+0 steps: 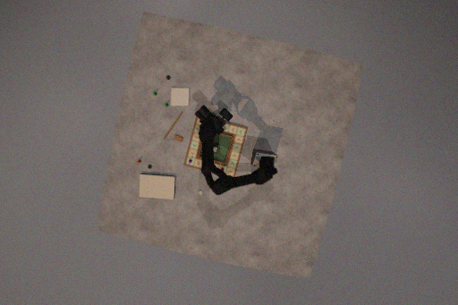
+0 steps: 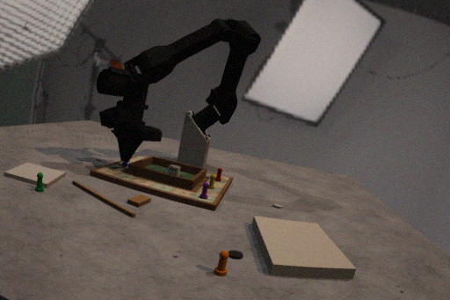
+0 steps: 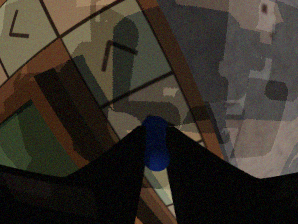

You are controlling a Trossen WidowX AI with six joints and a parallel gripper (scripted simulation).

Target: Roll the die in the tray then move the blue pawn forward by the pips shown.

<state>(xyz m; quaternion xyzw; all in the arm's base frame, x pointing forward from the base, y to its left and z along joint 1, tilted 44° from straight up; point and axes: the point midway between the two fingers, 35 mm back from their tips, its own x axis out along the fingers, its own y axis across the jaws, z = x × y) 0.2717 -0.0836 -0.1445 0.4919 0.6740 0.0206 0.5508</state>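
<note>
Now: the grey die 130 mm to the left of my gripper tip. Also, from my gripper tip: blue pawn (10 mm above); then yellow pawn (40 mm ahead, 220 mm to the left); then wooden block (210 mm ahead, 80 mm to the left, 20 mm below).
</note>
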